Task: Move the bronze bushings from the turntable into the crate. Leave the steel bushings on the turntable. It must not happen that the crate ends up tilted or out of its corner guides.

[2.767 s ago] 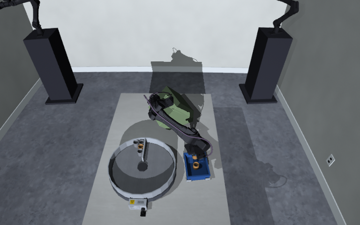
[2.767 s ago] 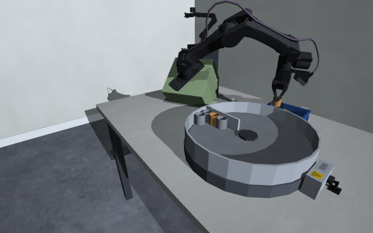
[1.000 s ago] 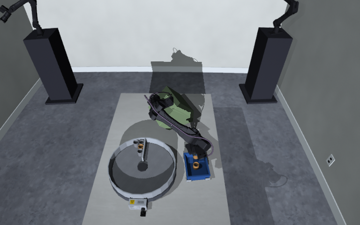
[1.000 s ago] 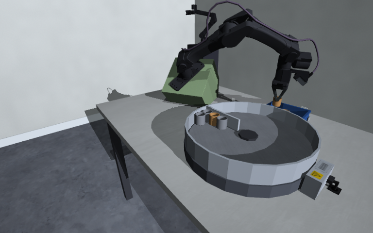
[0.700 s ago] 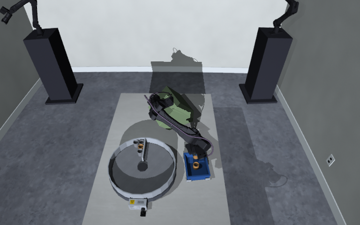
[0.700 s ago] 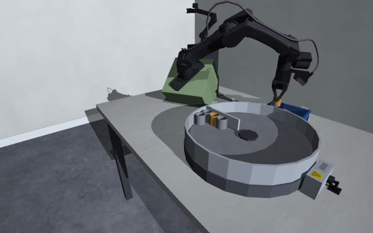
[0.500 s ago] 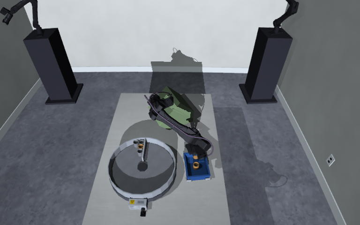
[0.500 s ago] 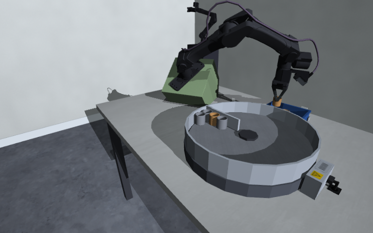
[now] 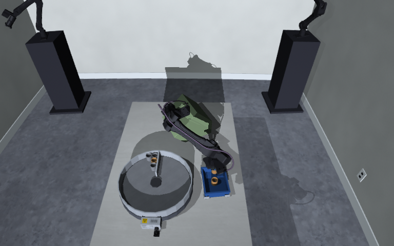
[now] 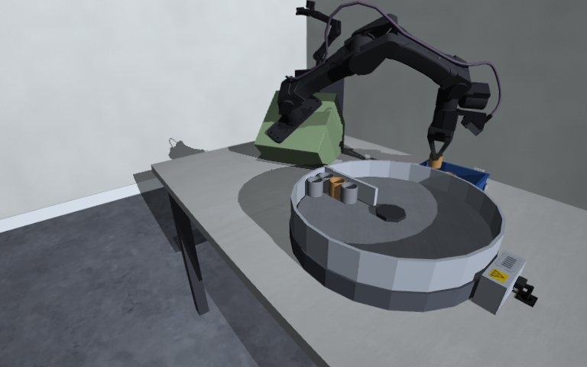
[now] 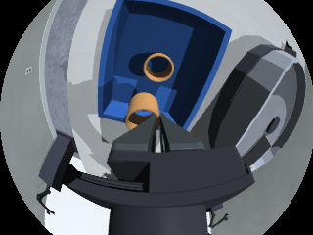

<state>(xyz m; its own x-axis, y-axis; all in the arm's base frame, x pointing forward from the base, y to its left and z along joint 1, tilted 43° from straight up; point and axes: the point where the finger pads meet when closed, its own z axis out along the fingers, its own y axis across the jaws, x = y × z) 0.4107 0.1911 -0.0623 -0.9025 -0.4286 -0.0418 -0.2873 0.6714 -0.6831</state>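
My hand is 60 mm above the blue crate, 40 mm short of it and 20 mm to the right of it. Round my hand: turntable (330 mm to the right, 50 mm ahead, 40 mm below).
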